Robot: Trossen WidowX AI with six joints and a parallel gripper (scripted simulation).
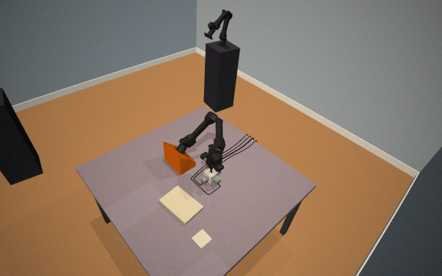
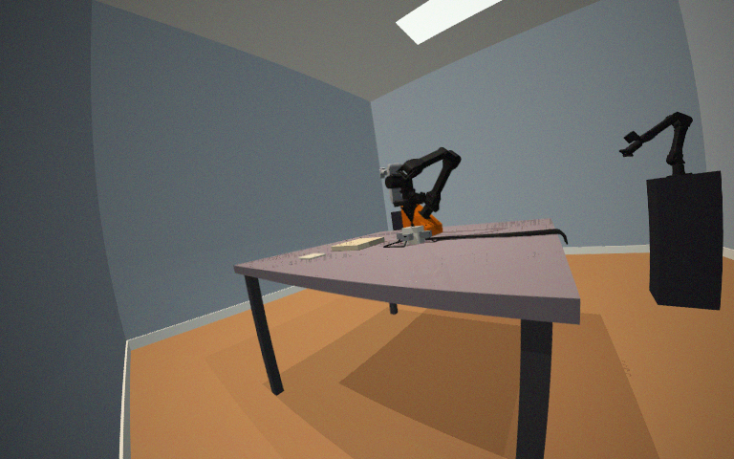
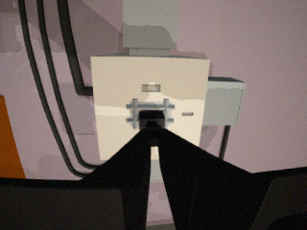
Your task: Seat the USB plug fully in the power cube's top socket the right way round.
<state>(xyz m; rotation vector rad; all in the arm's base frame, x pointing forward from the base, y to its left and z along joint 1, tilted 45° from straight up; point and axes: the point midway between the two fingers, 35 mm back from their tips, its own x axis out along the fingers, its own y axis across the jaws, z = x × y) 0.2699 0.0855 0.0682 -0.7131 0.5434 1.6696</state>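
Now: the black USB plug 10 mm below my gripper tip. Also, from my gripper tip: small beige square: 370 mm ahead, 310 mm to the right, 100 mm below; beige slab: 300 mm to the right, 90 mm below, 90 mm ahead.
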